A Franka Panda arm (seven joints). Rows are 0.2 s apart.
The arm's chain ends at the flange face. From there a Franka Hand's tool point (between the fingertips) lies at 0.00 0.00 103.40 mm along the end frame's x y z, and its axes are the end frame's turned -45 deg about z.
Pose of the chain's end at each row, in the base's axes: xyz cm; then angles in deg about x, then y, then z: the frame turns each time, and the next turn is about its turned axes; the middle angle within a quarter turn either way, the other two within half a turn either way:
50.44 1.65 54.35 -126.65 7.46 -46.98
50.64 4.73 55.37 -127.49 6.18 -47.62
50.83 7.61 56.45 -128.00 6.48 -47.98
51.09 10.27 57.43 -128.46 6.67 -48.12
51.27 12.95 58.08 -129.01 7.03 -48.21
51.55 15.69 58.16 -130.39 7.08 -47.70
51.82 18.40 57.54 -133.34 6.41 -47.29
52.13 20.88 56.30 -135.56 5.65 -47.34
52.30 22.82 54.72 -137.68 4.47 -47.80
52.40 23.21 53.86 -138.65 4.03 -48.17
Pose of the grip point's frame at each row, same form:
51.78 9.88 48.23 -126.65 7.46 -91.98
51.75 12.89 49.11 -127.49 6.18 -92.62
52.00 15.71 50.12 -128.00 6.48 -92.98
52.29 18.31 51.04 -128.46 6.67 -93.12
52.54 20.92 51.62 -129.01 7.03 -93.21
52.82 23.51 51.51 -130.39 7.08 -92.70
52.97 25.87 50.49 -133.34 6.41 -92.29
53.15 28.08 48.95 -135.56 5.65 -92.34
53.11 29.76 47.10 -137.68 4.47 -92.80
53.13 30.02 46.12 -138.65 4.03 -93.17

